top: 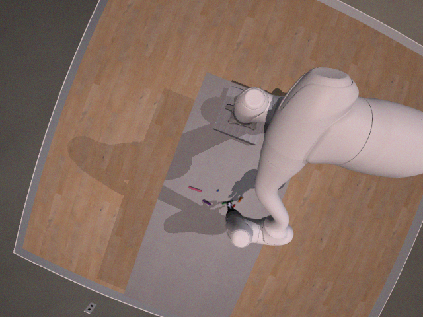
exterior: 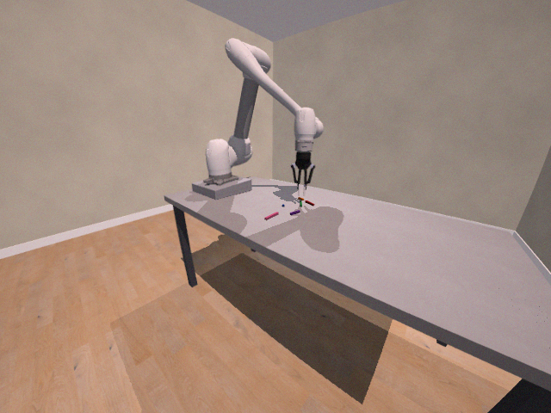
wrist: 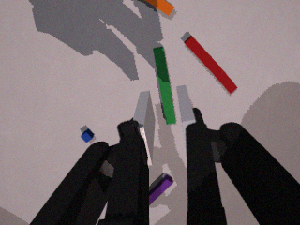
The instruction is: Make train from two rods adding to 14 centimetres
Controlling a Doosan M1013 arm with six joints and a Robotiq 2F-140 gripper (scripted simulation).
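Right now my hand is 8 cm above the green rod. Also, from my hand: orange rod (4 cm behind, 8 cm to the left, 8 cm below); red rod (4 cm ahead, 4 cm to the left, 8 cm below); small blue rod (6 cm behind, 9 cm to the right, 8 cm below).
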